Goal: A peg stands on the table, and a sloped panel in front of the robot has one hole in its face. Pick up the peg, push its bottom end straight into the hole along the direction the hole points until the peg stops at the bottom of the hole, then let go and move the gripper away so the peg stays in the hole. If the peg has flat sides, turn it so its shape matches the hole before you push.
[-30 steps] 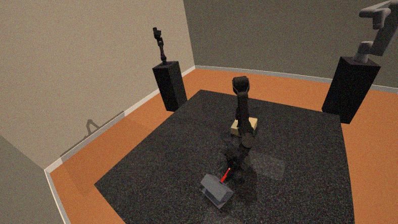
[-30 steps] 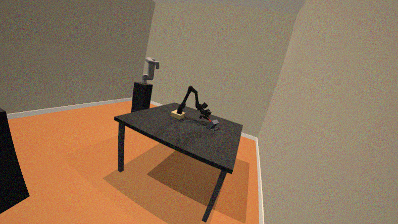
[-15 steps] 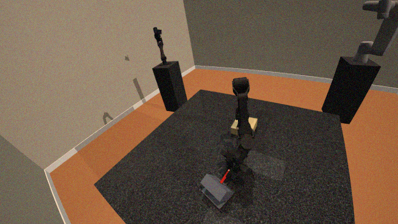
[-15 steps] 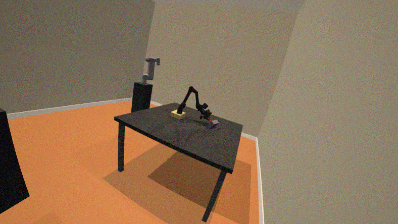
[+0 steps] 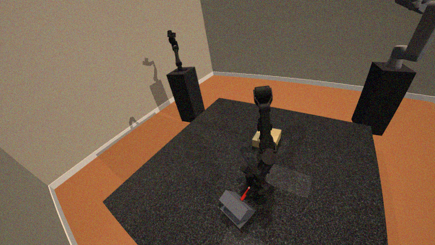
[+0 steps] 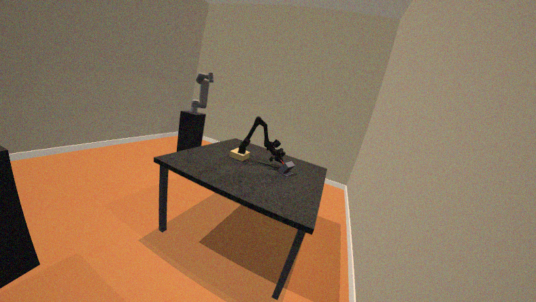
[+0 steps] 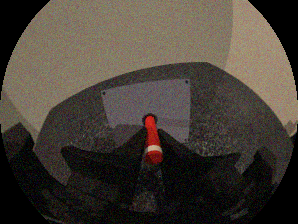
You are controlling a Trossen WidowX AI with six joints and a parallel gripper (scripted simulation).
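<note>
Now: the grey sloped panel 50 mm ahead of my gripper tip, 20 mm to the right of it and 30 mm below it. Round my gripper tip: red peg: 10 mm behind, 10 mm to the left, 10 mm above.
</note>
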